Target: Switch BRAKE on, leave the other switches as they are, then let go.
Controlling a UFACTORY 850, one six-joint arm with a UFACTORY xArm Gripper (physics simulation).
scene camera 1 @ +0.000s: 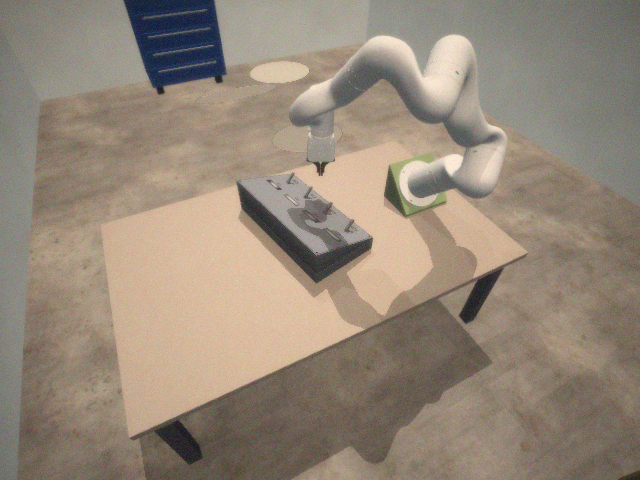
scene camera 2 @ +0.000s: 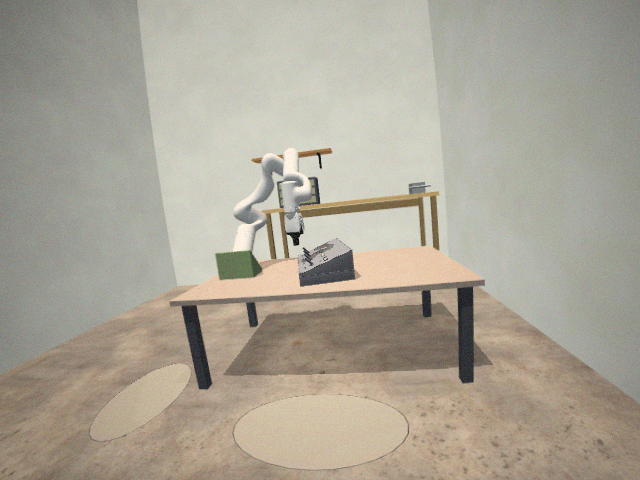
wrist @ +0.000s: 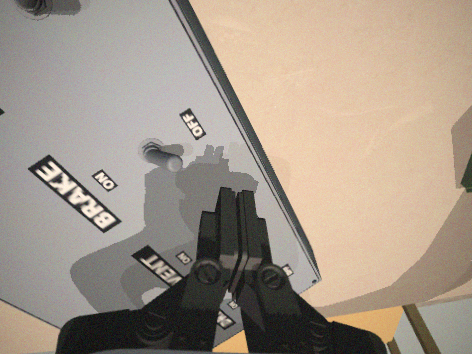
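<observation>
The grey sloped switch box (scene camera 1: pixel 279 232) (scene camera 2: pixel 328 272) (wrist: pixel 80 80) stands on the table. The BRAKE lever (scene camera 1: pixel 308 192) (wrist: pixel 164 157) is second from the far end and appears to lean to its OFF label (wrist: pixel 192 124), away from its ON label (wrist: pixel 105 180). The other levers, at the far end (scene camera 1: pixel 291 178) (wrist: pixel 34 5), third (scene camera 1: pixel 327 208) and near end (scene camera 1: pixel 349 225), lean much the same way in scene camera 1. The VENT lever is hidden behind the fingers in the wrist view. My gripper (scene camera 1: pixel 320 173) (scene camera 2: pixel 295 241) (wrist: pixel 230 208) is shut and empty, above the box's OFF side and apart from the levers.
The table (scene camera 1: pixel 191 310) (scene camera 2: pixel 413 268) carries the box and the green wedge (scene camera 1: pixel 395 188) (scene camera 2: pixel 235 265) under the arm's base. A blue drawer cabinet (scene camera 1: pixel 180 43) stands on the floor beyond. A wooden bench (scene camera 2: pixel 361 207) stands behind the table in scene camera 2.
</observation>
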